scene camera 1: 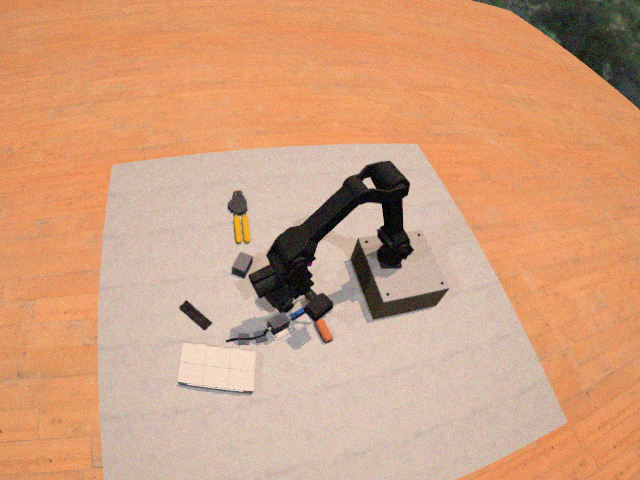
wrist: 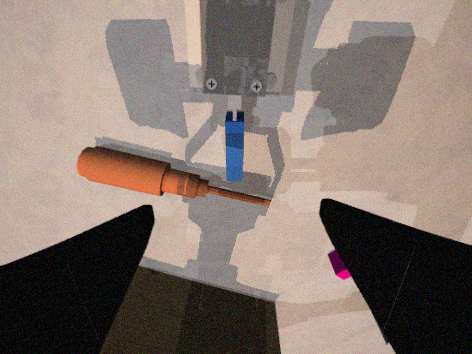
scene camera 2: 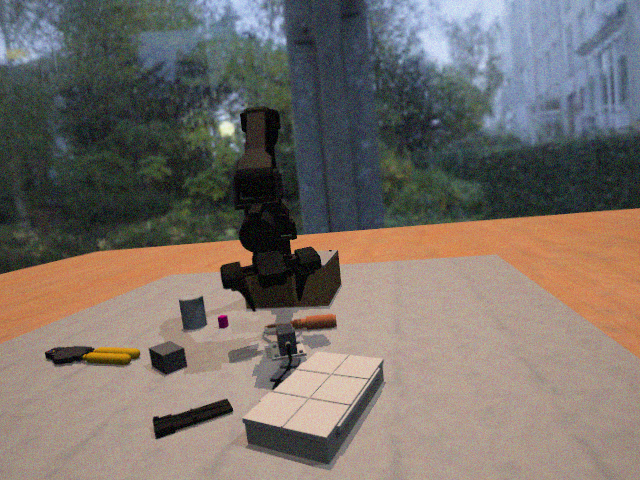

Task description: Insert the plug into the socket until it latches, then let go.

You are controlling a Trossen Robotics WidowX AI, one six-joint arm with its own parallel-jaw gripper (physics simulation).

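Places are measured from the arm's base along level axes (x up, y back, z right), in millimetres.
Where they show: gripper, fingertip midpoint: (scene camera 1: 302,301) (wrist: 237,209) (scene camera 2: 277,305); arm's base at its link origin: (scene camera 1: 389,259).
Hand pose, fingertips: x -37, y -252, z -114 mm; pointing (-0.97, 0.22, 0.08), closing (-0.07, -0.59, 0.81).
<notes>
Each offset is from my fingertips to the top centre of the thing. "spot": to the spot under its first point.
The dark grey socket housing @[dy -66, dx -22, dz -48 mm] (scene camera 1: 279,322) (scene camera 2: 286,338) (wrist: 239,45) has two screws at its near edge in the wrist view and a black cable at its rear. The blue plug @[dy -13, dx -45, dz -13 mm] (scene camera 1: 298,313) (wrist: 234,150) lies in line with the socket opening; a pale part shows between its slotted end and the housing. Whether it is latched cannot be told. In scene camera 2 the socket hides the plug. My gripper (scene camera 2: 276,304) (wrist: 237,209) is wide open and empty, with its fingers apart, back from the plug and above the table.
An orange screwdriver @[dy +45, dx -40, dz -24 mm] (scene camera 1: 324,329) (scene camera 2: 315,321) (wrist: 125,171) lies close by the plug. A white-topped block @[dy -225, dx -32, dz -178 mm] (scene camera 1: 217,367) (scene camera 2: 315,395), a black bar @[dy -290, dx -51, dz -18 mm] (scene camera 1: 195,315) (scene camera 2: 193,417), a grey box @[dy -160, dx -32, dz +146 mm] (scene camera 1: 241,264) (scene camera 2: 168,356), pliers @[spot: dy -169, dx -51, dz +289 mm] (scene camera 1: 241,227) (scene camera 2: 108,355), a cylinder @[dy +37, dx +3, dz +248 mm] (scene camera 2: 192,312) and a magenta cube @[dy +39, dx -42, dz +168 mm] (scene camera 2: 222,321) (wrist: 340,265) lie around.
</notes>
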